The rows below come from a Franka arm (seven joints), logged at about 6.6 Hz.
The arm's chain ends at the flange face. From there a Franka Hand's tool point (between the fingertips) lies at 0.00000 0.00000 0.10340 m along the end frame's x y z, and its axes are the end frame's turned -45 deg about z.
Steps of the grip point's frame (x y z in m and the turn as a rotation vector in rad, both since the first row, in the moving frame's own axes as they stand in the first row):
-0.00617, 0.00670, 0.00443, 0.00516, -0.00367, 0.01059
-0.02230, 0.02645, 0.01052, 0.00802, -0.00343, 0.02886
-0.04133, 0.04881, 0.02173, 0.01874, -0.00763, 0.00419
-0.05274, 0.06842, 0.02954, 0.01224, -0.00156, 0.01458
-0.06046, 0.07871, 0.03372, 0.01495, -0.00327, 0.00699
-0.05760, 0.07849, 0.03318, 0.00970, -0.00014, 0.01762
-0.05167, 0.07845, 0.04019, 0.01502, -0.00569, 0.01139
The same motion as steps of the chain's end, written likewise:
0.00102, 0.00921, 0.00443, 0.00105, -0.00624, 0.01059
0.00377, 0.03482, 0.01052, 0.00325, -0.00810, 0.02886
0.00722, 0.06455, 0.02175, 0.00786, -0.01865, 0.00419
0.01209, 0.08646, 0.02955, 0.00755, -0.00976, 0.01458
0.01423, 0.09927, 0.03373, 0.00826, -0.01288, 0.00699
0.01548, 0.09694, 0.03318, 0.00676, -0.00696, 0.01762
0.02045, 0.09270, 0.04020, 0.00660, -0.01464, 0.01139

